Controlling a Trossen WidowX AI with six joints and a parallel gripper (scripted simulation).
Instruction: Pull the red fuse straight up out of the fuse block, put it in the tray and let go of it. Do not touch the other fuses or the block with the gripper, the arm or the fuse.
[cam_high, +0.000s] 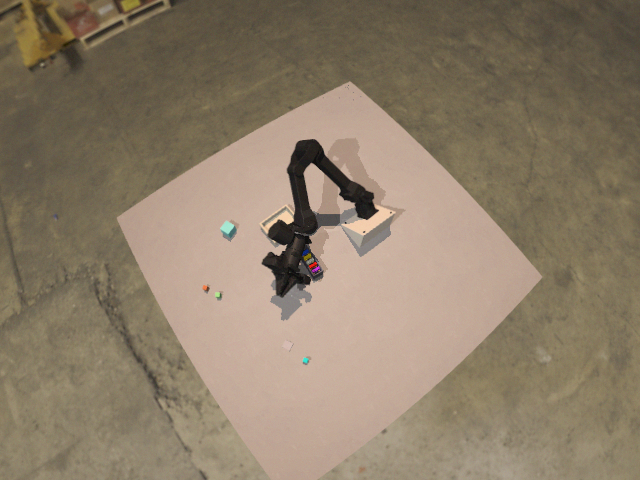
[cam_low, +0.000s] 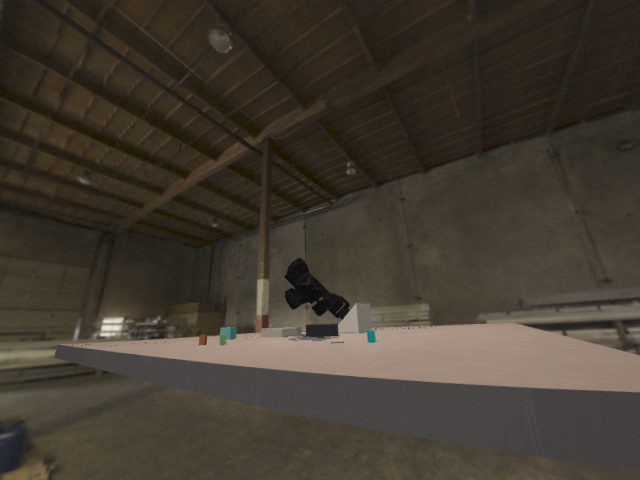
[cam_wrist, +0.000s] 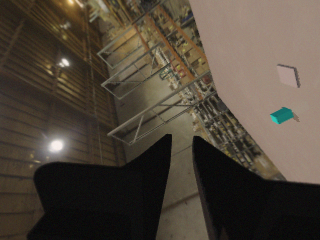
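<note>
Right now the red fuse is 170 mm behind my gripper tip, 40 mm to the right of it and 130 mm below it. Round my gripper tip: yellow fuse (180 mm behind, 80 mm to the right, 130 mm below); then purple fuse (170 mm behind, 20 mm to the right, 130 mm below); then pale flat square (80 mm ahead, 120 mm to the left, 150 mm below).
</note>
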